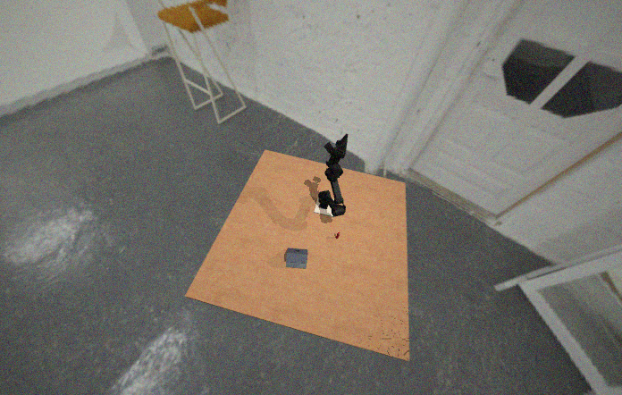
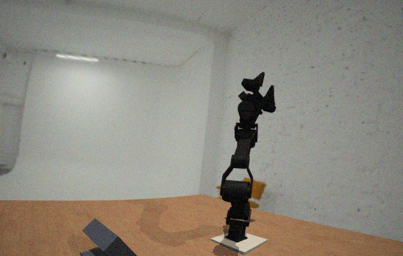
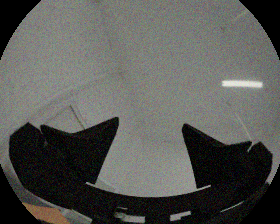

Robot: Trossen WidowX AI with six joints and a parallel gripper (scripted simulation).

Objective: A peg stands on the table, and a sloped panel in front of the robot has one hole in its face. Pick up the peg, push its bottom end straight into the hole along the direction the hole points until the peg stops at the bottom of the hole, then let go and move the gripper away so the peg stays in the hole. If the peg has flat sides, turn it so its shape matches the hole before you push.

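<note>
My gripper tip is now 30 cm short of the red peg, 13 cm to the right of it and 58 cm above it. The rest, counted from my gripper tip: grey sloped panel (53 cm ahead, 10 cm to the right, 58 cm below).
</note>
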